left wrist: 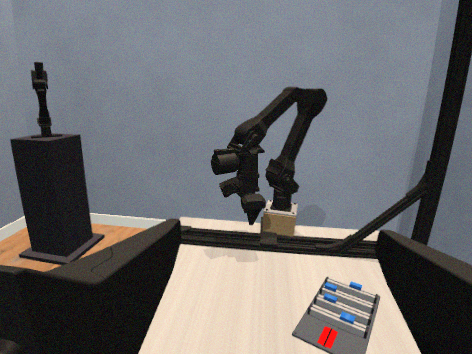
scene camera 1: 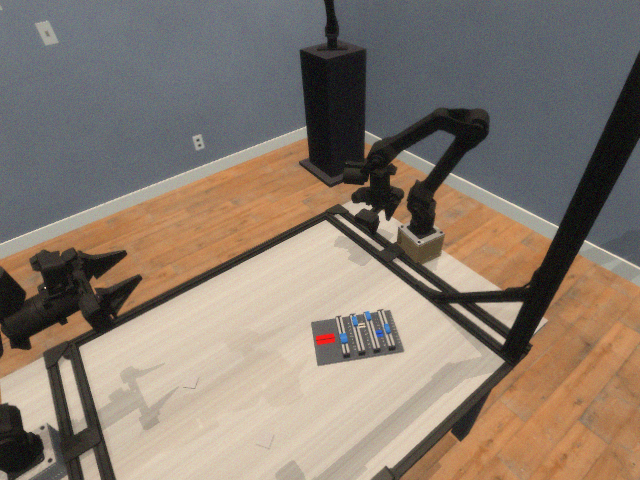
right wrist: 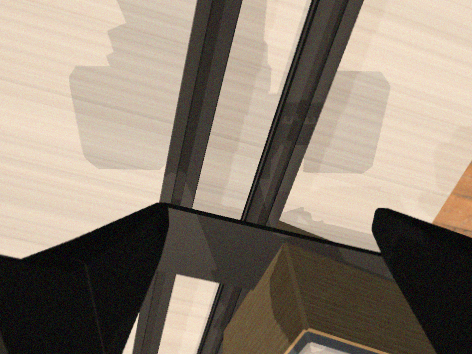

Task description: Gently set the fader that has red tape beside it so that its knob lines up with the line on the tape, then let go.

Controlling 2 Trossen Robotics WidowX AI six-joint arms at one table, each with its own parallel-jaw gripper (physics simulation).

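Places are measured from the left arm's base along level axes (x ahead, y left, z up), in millimetres.
Where they show: left gripper, between the fingertips: point(left wrist: 278, 235) point(scene camera 1: 133, 263); right gripper, between the fingertips: point(left wrist: 248, 218) point(scene camera 1: 380, 227) point(right wrist: 270, 216); left arm's base, origin of its link: point(scene camera 1: 24, 457); right arm's base, origin of its link: point(left wrist: 281, 206) point(scene camera 1: 421, 229).
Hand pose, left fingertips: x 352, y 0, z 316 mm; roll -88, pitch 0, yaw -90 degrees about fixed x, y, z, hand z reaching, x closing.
Note:
Things, the pixels of their top centre, and the offset from my left fingertips. "pt": a spot on its surface instead. Level surfaces: height alone.
- grey fader board, height of its surface: dz -373 mm
- Red tape, a spot on its surface: point(left wrist: 328, 337) point(scene camera 1: 325, 339) pt dx +304, dy -153, dz -373 mm
- blue knob, centre of its top: point(left wrist: 347, 316) point(scene camera 1: 343, 337) dx +332, dy -194, dz -346 mm
A grey fader board point(scene camera 1: 323, 355) point(left wrist: 311, 330) lies on the table. Red tape point(scene camera 1: 325, 339) point(left wrist: 328, 337) with a thin dark line is on its bare end. The blue knob point(scene camera 1: 343, 337) point(left wrist: 348, 317) of the fader beside it stands near the tape; in the left wrist view it sits right of where the line points. My left gripper point(scene camera 1: 133, 264) is open and empty, high at the table's left side, far from the board. My right gripper point(scene camera 1: 379, 221) point(right wrist: 270, 216) is open and empty near its own base, beyond the board. The board does not show in the right wrist view.
More faders with blue knobs point(scene camera 1: 354, 320) point(left wrist: 330, 298) run parallel on the board. Black rails point(scene camera 1: 204, 273) edge the table. A dark upright post point(scene camera 1: 568, 222) rises at the right. The right arm's box base point(scene camera 1: 421, 246) point(left wrist: 280, 223) point(right wrist: 340, 285) stands behind the rail.

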